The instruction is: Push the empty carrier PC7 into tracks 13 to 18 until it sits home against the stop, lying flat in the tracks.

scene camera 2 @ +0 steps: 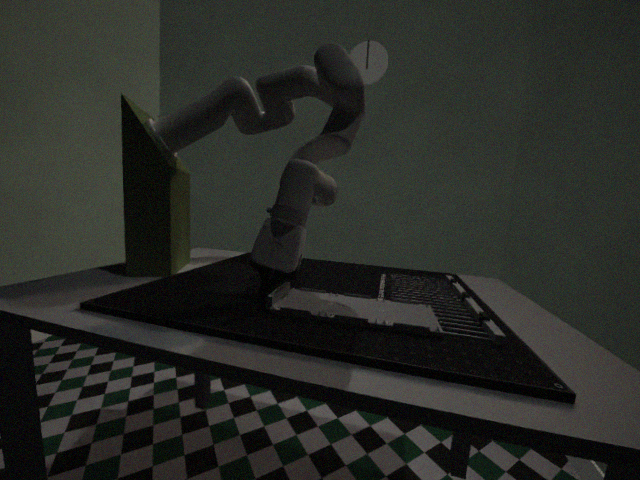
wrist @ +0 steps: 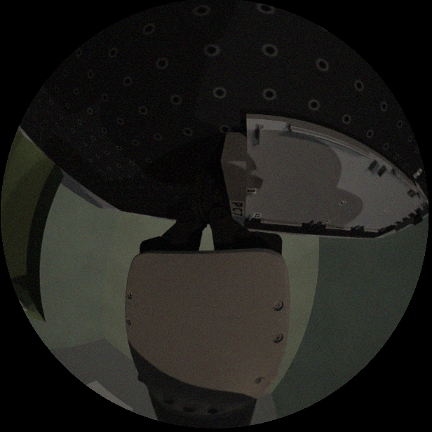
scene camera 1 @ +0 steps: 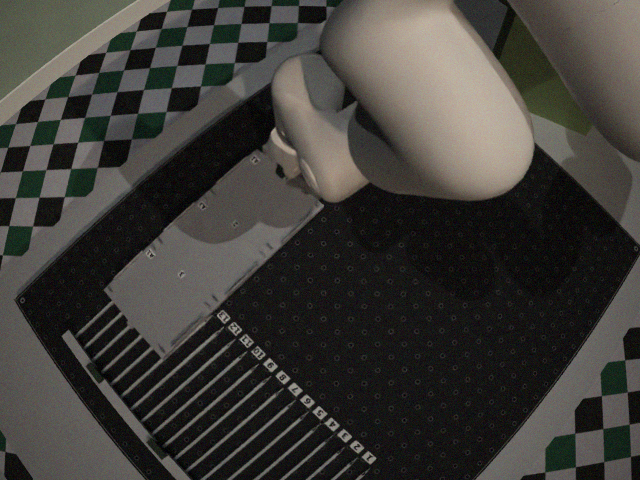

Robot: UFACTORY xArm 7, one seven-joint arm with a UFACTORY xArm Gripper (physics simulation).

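Frame: origin at the arm's base, x back, y right, z up, level; centimetres.
Where they show: gripper, fingertip midpoint: (scene camera 2: 264, 299); arm's base, link origin: (scene camera 2: 161, 140).
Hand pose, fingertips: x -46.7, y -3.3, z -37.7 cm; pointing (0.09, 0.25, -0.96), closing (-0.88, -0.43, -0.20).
Observation:
Each offset is from my fingertips to the centre of the thing. "spot": to the spot under its first point. Level surfaces: height alone.
Carrier PC7 @(dx -16.7, dy -8.9, dz +1.2 cm) (scene camera 1: 206, 268) (scene camera 2: 361, 307) (wrist: 295, 170) is a flat, pale grey, empty tray with a raised end wall. It appears to lie flat, its front part over tracks 13 to 18 @(spot: dx -36.3, dy -13.9, dz +0.0 cm) (scene camera 1: 95, 319). A stretch of these tracks shows between its front edge and the pale stop bar (scene camera 1: 118, 391) (scene camera 2: 495, 328). My gripper (scene camera 2: 269, 286) (wrist: 207, 182) is shut and empty, low over the board behind the PC7-labelled end wall. In the wrist view the fingertips are close beside that wall; contact cannot be told. In scene camera 1 the arm hides the fingers.
The dark, dotted board @(dz -0.3 cm) (scene camera 1: 403, 320) (scene camera 2: 206, 310) lies on the grey table @(dz -1.6 cm) (scene camera 2: 584, 356). Numbered tracks 1 to 12 @(spot: dx -23.5, dy -28.6, dz -0.3 cm) (scene camera 1: 206, 397) run beside the carrier. A green pedestal (scene camera 2: 155, 222) (wrist: 17, 215) carries the arm.

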